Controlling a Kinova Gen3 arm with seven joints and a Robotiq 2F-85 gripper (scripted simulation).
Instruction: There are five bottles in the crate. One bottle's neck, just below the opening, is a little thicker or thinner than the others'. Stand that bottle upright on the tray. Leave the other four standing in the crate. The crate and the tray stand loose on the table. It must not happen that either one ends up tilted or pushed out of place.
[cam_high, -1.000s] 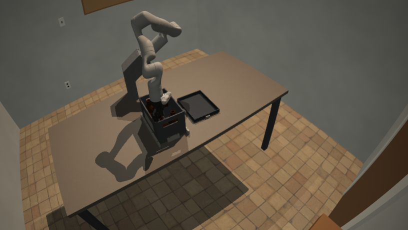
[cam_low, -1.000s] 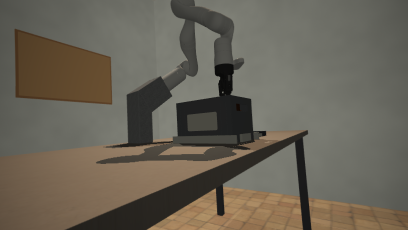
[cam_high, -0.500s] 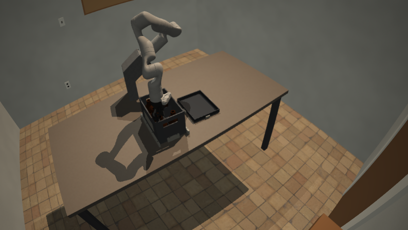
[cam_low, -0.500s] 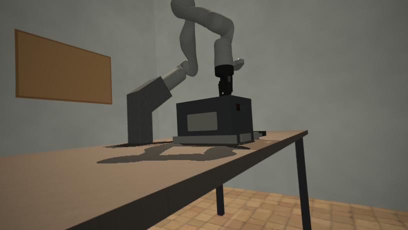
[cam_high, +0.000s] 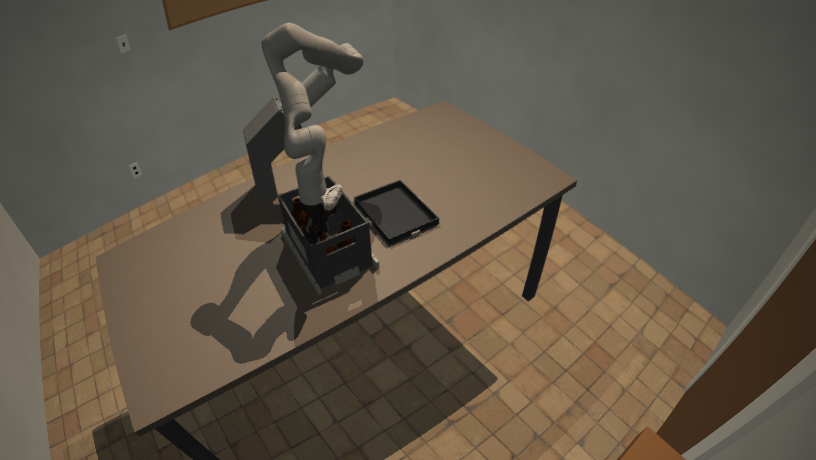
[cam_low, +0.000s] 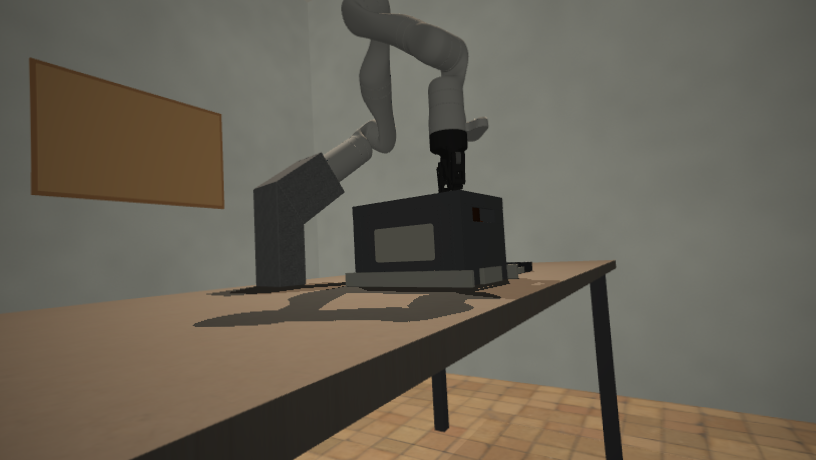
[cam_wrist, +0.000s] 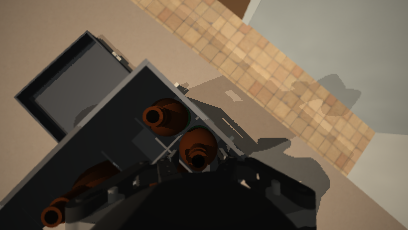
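Now: the crate 90 mm behind my hand, 70 mm below it and 40 mm to the left of it. From my hand the other things lie so: dark tray: 310 mm to the left, 140 mm below, 130 mm behind; glass bottle: 180 mm behind, 80 mm to the left, 70 mm below.
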